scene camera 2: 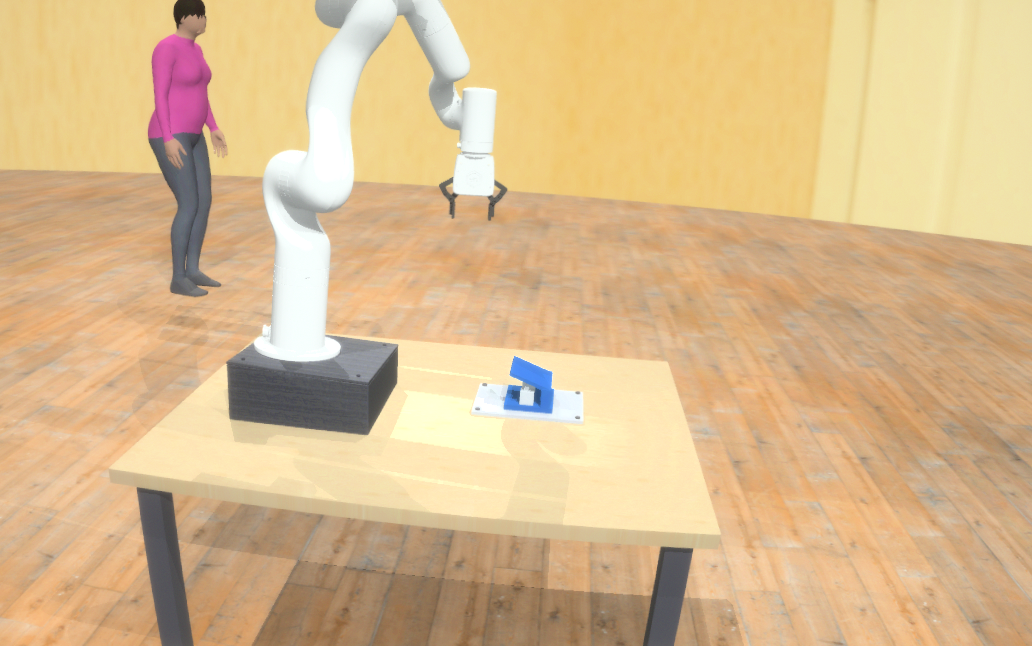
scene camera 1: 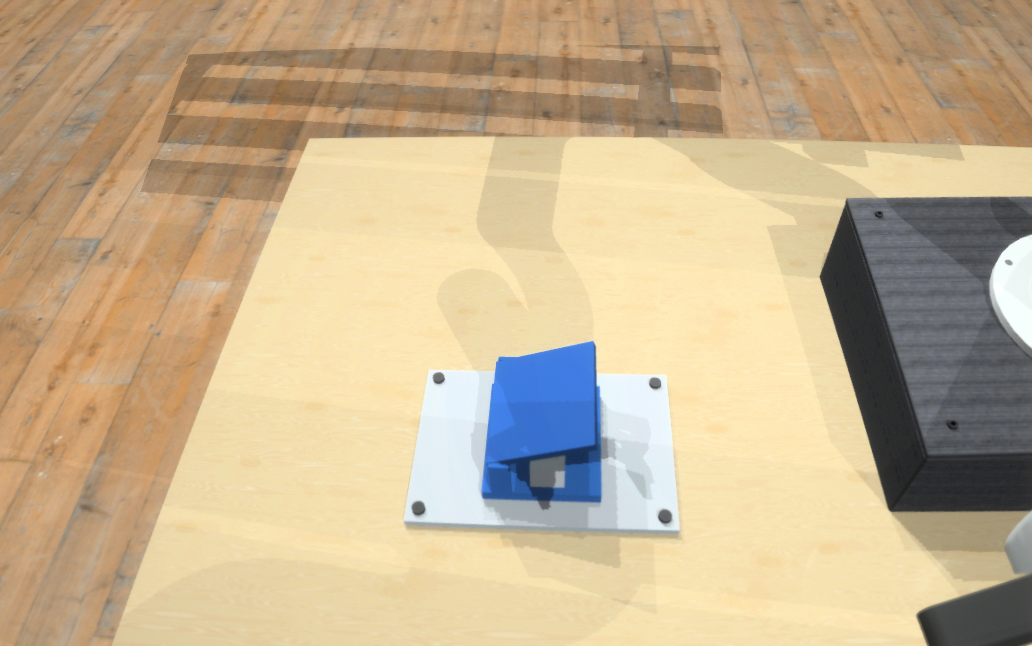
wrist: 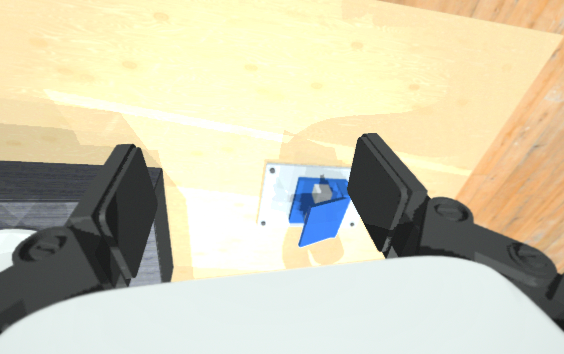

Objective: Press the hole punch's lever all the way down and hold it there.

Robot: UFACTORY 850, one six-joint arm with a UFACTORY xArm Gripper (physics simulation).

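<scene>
The hole punch is blue, with a light grey block under its lever, and is mounted on a white plate (scene camera 1: 449,449) (scene camera 2: 567,407) (wrist: 275,200). Its lever (scene camera 1: 544,403) (scene camera 2: 531,372) (wrist: 325,221) is a flat blue panel that stands raised at a slant, with its free end up off the blue base (scene camera 1: 582,487) (scene camera 2: 542,406) (wrist: 296,212). My gripper (scene camera 2: 471,214) (wrist: 255,168) is open and empty. It points down and hangs high above the table, apart from the lever. In the wrist view the punch shows beyond the fingers, close to the right finger.
The arm stands on a dark box (scene camera 1: 898,342) (scene camera 2: 304,396) (wrist: 165,235) on the wooden table (scene camera 1: 342,304) (scene camera 2: 609,472) (wrist: 225,90). Dark screws sit at the white plate's corners. A person (scene camera 2: 182,91) in a pink top stands on the floor behind the table.
</scene>
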